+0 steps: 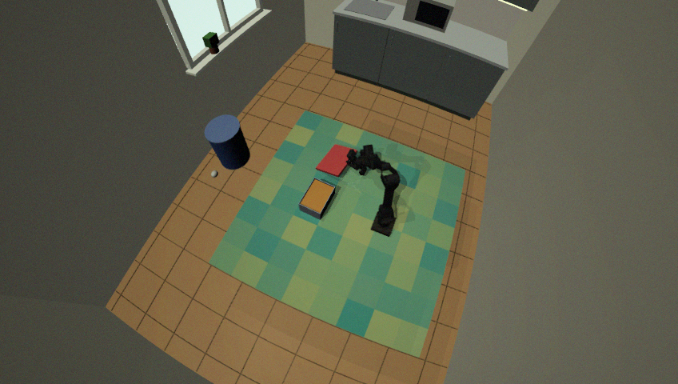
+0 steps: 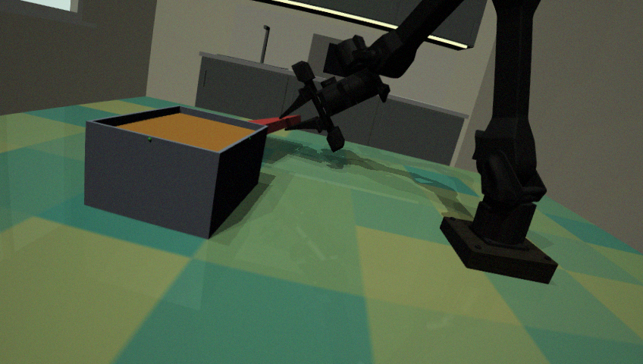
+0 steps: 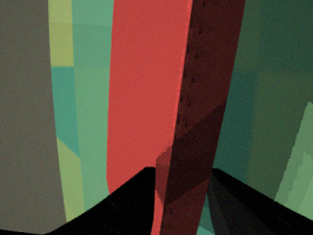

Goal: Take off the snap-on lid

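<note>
Right now the red lid is 80 mm ahead of my gripper tip, 20 mm to the right of it and 20 mm below it. From my gripper tip the other things lie so: storage box (90 mm ahead, 300 mm to the left, 20 mm below).
</note>
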